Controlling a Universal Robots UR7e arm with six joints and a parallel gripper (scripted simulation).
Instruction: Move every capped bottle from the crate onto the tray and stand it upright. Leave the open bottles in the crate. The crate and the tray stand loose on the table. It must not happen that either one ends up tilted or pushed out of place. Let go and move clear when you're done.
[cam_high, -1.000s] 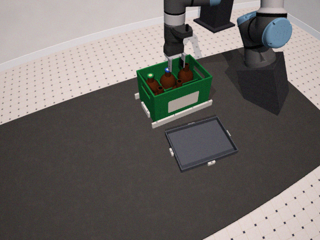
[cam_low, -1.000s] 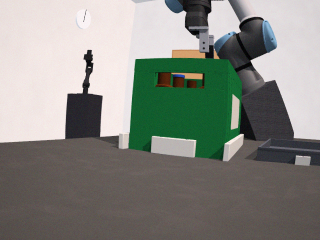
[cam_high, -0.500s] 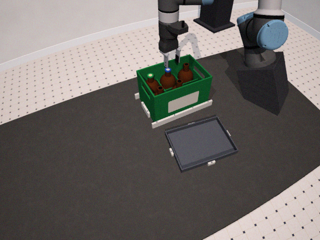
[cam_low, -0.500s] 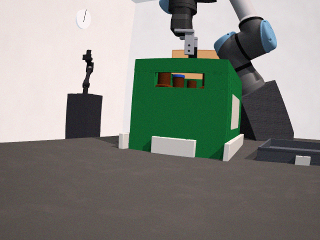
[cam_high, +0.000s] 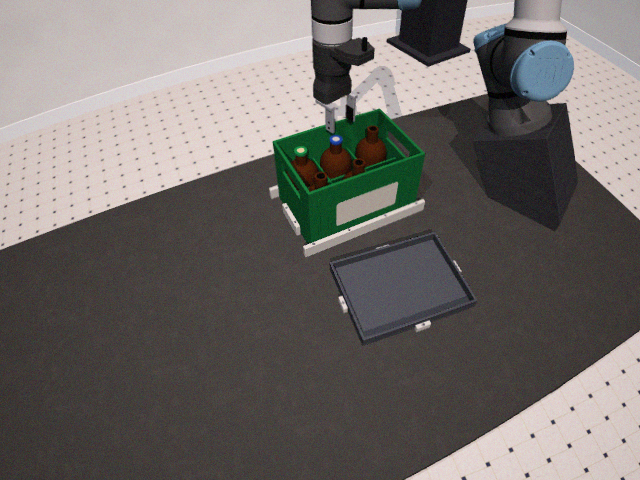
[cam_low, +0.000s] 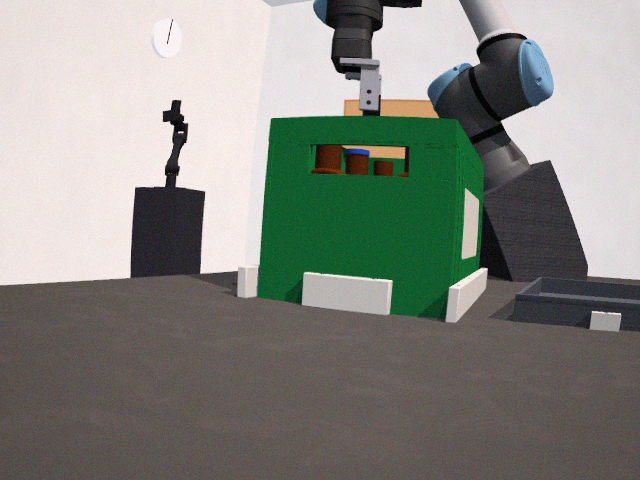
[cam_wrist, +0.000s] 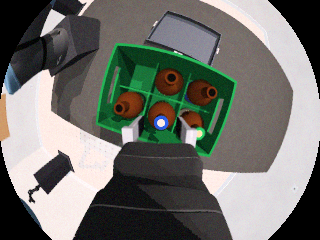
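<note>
Now: the blue-capped bottle 1 cm to the right of my hand and 14 cm below it. Round my hand: crate 1 cm ahead, 4 cm to the left, 14 cm below; then grey tray 5 cm ahead, 30 cm to the left, 21 cm below; then open bottle 9 cm behind, 14 cm below.
</note>
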